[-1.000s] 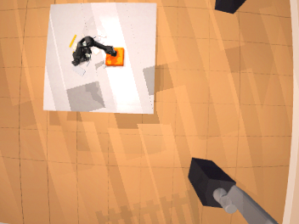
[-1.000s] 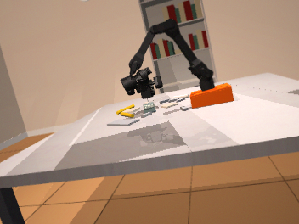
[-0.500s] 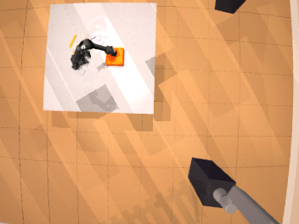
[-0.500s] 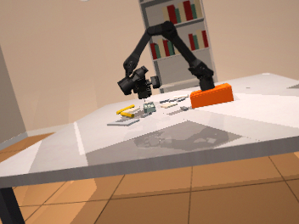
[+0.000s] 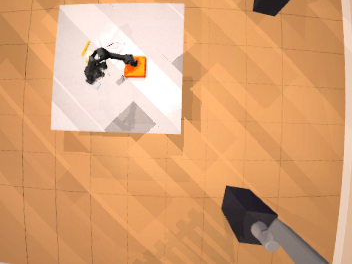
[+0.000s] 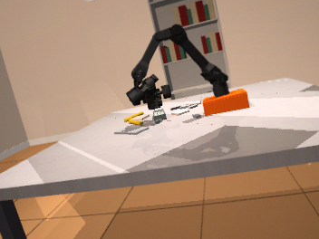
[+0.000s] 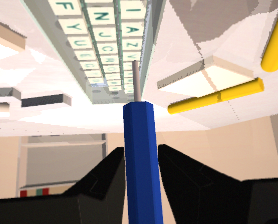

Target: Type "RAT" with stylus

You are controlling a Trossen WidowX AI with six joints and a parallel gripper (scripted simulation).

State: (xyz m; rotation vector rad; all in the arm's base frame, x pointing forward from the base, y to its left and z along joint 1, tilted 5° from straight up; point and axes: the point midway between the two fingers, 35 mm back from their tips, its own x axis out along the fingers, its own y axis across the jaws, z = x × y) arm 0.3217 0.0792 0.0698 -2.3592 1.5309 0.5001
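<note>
Now: the R key 80 mm below my gripper tip and 40 mm to the right of it. The rest, counted from my gripper tip: white block (130 mm ahead, 90 mm below, 80 mm to the right); grey stylus tip (50 mm below); blue stylus (10 mm below).
</note>
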